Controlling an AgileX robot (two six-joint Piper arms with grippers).
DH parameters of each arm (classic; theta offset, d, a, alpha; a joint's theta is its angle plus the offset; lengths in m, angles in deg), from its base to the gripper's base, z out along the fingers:
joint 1: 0 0.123 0 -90
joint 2: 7.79 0 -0.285 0
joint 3: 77.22 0 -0.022 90
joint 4: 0 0.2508 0 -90
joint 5: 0 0 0.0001 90
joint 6: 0 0.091 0 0
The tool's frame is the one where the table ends.
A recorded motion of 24 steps. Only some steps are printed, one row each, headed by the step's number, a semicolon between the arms.
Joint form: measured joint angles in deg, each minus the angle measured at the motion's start. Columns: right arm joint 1, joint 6, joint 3, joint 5, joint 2, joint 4; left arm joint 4, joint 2, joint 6, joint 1, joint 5, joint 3.
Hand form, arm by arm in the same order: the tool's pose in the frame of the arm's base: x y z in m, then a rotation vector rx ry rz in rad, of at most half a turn. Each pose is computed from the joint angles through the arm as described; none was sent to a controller.
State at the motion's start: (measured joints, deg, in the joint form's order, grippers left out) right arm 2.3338 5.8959 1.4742 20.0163 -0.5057 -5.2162; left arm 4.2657 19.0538 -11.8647 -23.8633 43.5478 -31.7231
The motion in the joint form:
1: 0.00 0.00 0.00 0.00 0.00 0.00; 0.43 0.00 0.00 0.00 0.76 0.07
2: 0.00 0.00 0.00 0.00 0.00 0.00; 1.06 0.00 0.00 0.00 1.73 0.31
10: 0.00 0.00 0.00 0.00 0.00 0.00; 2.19 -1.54 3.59 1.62 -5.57 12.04
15: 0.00 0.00 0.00 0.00 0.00 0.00; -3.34 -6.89 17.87 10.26 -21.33 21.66
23: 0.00 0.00 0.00 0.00 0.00 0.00; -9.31 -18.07 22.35 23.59 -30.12 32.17
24: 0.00 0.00 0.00 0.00 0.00 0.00; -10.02 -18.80 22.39 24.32 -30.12 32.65
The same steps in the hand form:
1: 0.0535 -0.0007 0.1736 0.0001 1.8485 0.0117; 0.0563 -0.0192 0.3077 0.2378 2.0336 -0.2959
2: 0.0535 -0.0007 0.1736 0.0001 1.8485 0.0117; 0.0562 -0.0183 0.3050 0.2424 2.0522 -0.2777
10: 0.0535 -0.0007 0.1736 0.0001 1.8485 0.0117; 0.0639 -0.0193 0.2515 0.3083 2.0875 -0.1933
15: 0.0535 -0.0007 0.1736 0.0001 1.8485 0.0117; 0.0656 -0.0153 0.2247 0.3350 1.8791 -0.0737
23: 0.0535 -0.0007 0.1736 0.0001 1.8485 0.0117; 0.0569 -0.0021 0.1884 0.1039 1.7393 0.0501
24: 0.0535 -0.0007 0.1736 0.0001 1.8485 0.0117; 0.0563 -0.0017 0.1863 0.0849 1.7357 0.0488

